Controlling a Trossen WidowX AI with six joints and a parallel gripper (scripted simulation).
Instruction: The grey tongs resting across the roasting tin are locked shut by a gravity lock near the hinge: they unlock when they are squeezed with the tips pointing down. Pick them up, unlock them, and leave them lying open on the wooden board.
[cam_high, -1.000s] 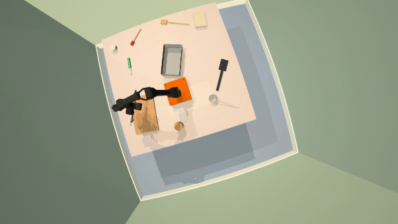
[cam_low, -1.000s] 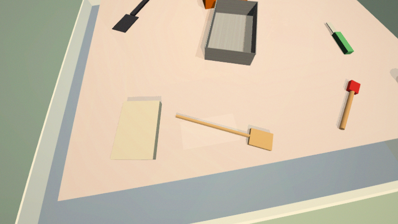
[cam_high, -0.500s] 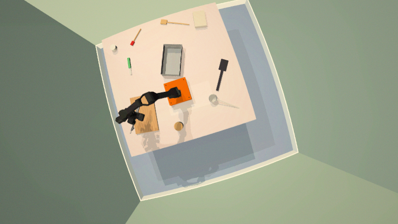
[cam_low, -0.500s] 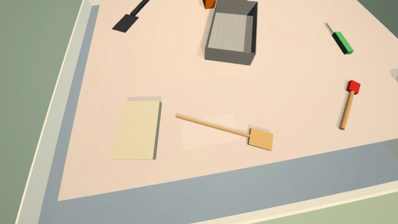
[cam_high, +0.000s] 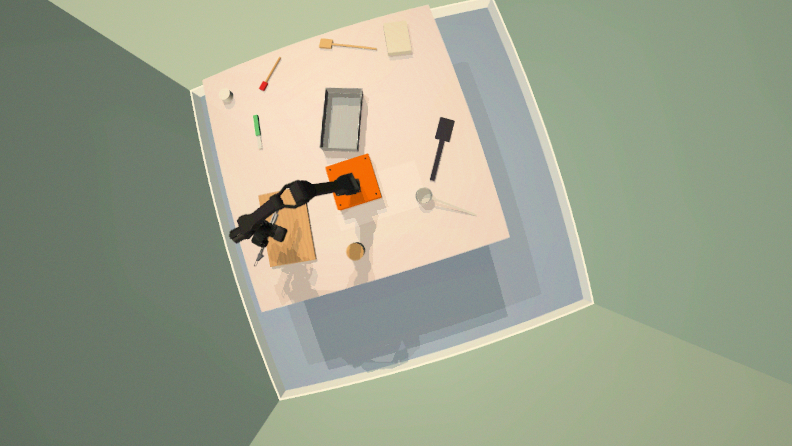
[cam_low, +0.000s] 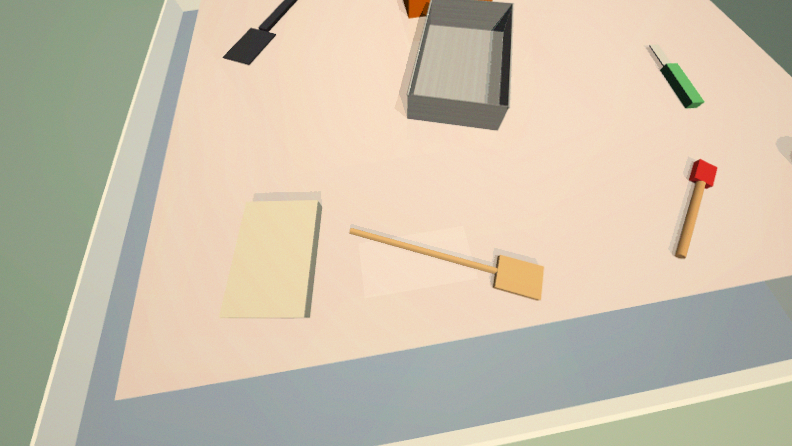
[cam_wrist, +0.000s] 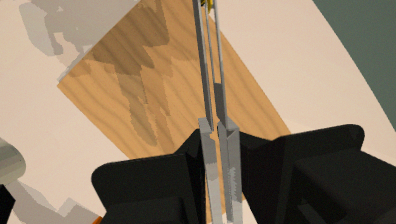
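My gripper tip is now 10 mm short of the wooden board, 30 mm to the left of it and 90 mm above it. From my gripper tip the other things lie so: green-handled tool: 500 mm ahead, 70 mm to the left, 90 mm below; then roasting tin: 480 mm ahead, 370 mm to the right, 70 mm below; then black spatula: 290 mm ahead, 830 mm to the right, 100 mm below.
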